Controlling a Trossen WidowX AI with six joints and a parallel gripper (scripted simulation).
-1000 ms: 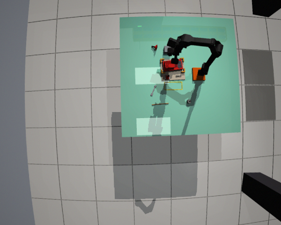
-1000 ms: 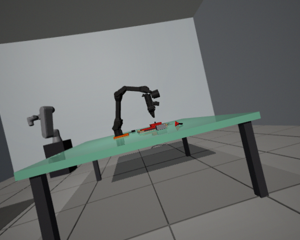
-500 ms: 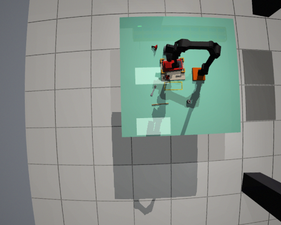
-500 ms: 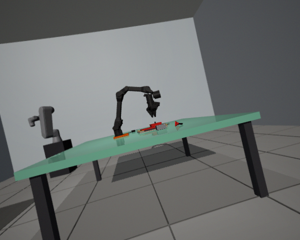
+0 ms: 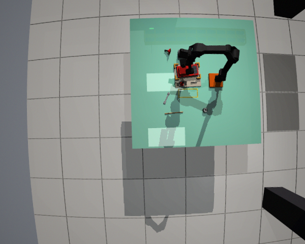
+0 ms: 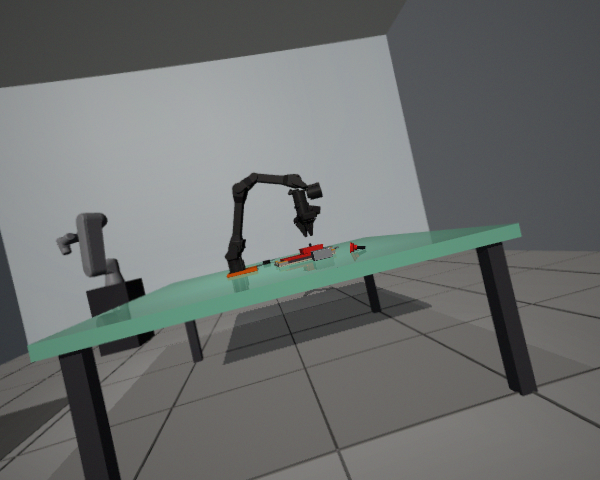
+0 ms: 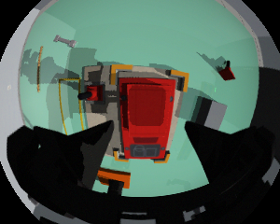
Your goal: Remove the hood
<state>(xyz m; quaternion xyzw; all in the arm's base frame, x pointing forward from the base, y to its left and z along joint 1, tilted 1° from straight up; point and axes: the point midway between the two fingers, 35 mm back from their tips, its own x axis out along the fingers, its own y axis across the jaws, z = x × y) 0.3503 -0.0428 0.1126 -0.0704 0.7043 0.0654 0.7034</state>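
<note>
Now: gripper tip 5 cm above the hood. From my gripper tip the other things lie so: grey ring 36 cm to the left, 23 cm behind, 9 cm below; thin brown stick 40 cm to the left, 9 cm below, 7 cm ahead; wrench 26 cm to the left, 14 cm ahead, 9 cm below.
</note>
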